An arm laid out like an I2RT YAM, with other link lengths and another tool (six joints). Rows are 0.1 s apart.
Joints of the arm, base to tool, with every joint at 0 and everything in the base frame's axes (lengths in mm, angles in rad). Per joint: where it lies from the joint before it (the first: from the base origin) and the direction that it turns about. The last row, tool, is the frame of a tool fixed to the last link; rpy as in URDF.
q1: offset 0 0 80.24 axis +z
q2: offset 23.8 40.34 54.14 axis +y
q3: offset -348.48 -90.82 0 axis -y
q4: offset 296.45 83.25 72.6 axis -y
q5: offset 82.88 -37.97 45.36 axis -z
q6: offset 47.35 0 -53.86 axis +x
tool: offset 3 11 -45 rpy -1.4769 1.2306 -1.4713
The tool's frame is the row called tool.
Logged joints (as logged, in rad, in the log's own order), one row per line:
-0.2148, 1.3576, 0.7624, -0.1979, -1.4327, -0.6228
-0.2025, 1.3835, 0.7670, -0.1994, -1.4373, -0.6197
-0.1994, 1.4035, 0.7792, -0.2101, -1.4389, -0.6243
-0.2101, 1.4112, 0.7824, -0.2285, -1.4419, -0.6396
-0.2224, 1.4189, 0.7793, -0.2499, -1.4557, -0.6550
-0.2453, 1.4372, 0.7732, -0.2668, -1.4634, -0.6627
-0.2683, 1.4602, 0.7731, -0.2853, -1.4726, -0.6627
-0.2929, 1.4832, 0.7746, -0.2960, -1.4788, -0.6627
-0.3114, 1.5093, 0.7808, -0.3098, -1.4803, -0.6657
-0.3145, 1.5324, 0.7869, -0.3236, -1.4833, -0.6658
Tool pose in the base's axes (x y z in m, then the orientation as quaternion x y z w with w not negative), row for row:
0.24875, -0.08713, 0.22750, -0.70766, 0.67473, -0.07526, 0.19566
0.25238, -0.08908, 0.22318, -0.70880, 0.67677, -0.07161, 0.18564
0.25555, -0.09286, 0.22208, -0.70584, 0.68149, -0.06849, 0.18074
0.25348, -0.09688, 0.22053, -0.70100, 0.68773, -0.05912, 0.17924
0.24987, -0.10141, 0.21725, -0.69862, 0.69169, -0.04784, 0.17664
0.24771, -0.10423, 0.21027, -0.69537, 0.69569, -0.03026, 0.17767
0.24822, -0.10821, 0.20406, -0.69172, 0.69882, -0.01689, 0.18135
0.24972, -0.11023, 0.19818, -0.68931, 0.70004, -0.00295, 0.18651
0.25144, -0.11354, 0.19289, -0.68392, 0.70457, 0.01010, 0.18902
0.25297, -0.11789, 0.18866, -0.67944, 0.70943, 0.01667, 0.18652
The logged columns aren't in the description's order. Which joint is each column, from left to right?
Columns, left to right: q5, q2, q3, q1, q6, q4.
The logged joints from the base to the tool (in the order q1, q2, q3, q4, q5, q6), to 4 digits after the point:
-0.1979, 1.3576, 0.7624, -0.6228, -0.2148, -1.4327
-0.1994, 1.3835, 0.7670, -0.6197, -0.2025, -1.4373
-0.2101, 1.4035, 0.7792, -0.6243, -0.1994, -1.4389
-0.2285, 1.4112, 0.7824, -0.6396, -0.2101, -1.4419
-0.2499, 1.4189, 0.7793, -0.6550, -0.2224, -1.4557
-0.2668, 1.4372, 0.7732, -0.6627, -0.2453, -1.4634
-0.2853, 1.4602, 0.7731, -0.6627, -0.2683, -1.4726
-0.2960, 1.4832, 0.7746, -0.6627, -0.2929, -1.4788
-0.3098, 1.5093, 0.7808, -0.6657, -0.3114, -1.4803
-0.3236, 1.5324, 0.7869, -0.6658, -0.3145, -1.4833

